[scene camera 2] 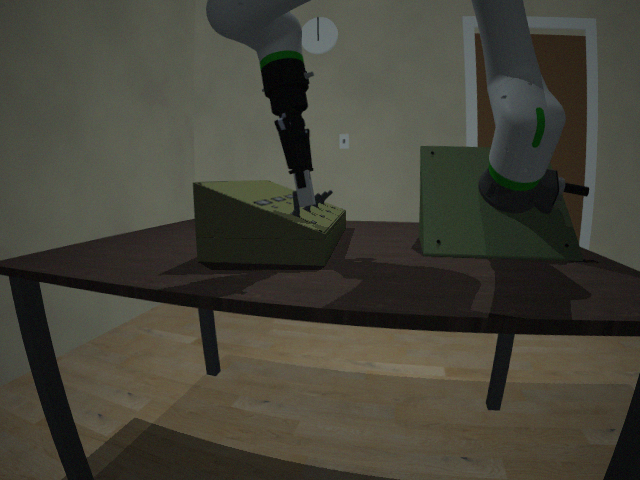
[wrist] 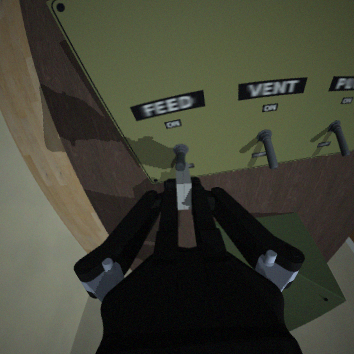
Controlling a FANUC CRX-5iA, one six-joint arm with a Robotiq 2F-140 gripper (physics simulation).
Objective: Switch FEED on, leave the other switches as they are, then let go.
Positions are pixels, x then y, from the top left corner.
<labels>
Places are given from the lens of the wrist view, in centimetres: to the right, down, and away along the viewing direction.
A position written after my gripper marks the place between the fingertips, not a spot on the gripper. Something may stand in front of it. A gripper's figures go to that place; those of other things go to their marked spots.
my gripper (wrist: 181,172): 1, 0, 23
switch box (wrist: 213,86): 4, -9, 16
</labels>
